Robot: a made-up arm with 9 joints. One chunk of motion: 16 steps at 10 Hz.
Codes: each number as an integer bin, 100 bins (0 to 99) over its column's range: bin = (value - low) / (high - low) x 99, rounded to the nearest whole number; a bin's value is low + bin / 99 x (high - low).
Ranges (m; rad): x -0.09..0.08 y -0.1..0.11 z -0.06..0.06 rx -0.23..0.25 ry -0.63..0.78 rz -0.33..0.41
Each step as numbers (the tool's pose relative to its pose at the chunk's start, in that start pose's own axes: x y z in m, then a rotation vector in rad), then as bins.
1 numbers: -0.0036 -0.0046 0.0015 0.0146 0.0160 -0.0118
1 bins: 50 45 51 50 45 43
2 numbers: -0.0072 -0.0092 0.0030 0.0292 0.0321 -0.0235
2 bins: 48 43 52 53 46 41
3 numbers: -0.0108 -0.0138 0.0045 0.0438 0.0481 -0.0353
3 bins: 46 41 53 56 48 39
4 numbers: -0.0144 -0.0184 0.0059 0.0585 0.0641 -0.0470
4 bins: 44 38 54 60 49 38
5 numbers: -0.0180 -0.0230 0.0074 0.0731 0.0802 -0.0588
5 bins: 42 36 56 63 50 36
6 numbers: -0.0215 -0.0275 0.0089 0.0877 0.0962 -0.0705
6 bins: 40 34 57 66 51 35
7 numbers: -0.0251 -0.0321 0.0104 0.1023 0.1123 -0.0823
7 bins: 38 32 58 69 52 33
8 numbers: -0.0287 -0.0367 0.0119 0.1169 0.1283 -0.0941
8 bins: 36 30 59 72 53 32
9 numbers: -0.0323 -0.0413 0.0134 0.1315 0.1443 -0.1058
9 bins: 34 28 61 75 54 30
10 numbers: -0.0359 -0.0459 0.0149 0.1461 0.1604 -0.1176
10 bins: 32 26 62 78 55 28
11 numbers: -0.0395 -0.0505 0.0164 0.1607 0.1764 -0.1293
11 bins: 29 23 63 81 57 27
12 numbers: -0.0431 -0.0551 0.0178 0.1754 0.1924 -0.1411
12 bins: 27 21 64 84 58 25
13 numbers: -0.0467 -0.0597 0.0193 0.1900 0.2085 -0.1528
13 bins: 25 19 65 87 59 24
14 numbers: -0.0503 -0.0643 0.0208 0.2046 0.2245 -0.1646
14 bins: 23 17 67 90 60 22
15 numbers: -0.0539 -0.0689 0.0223 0.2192 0.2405 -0.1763
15 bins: 21 15 68 93 61 21
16 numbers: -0.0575 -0.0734 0.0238 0.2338 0.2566 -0.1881
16 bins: 19 13 69 96 62 19
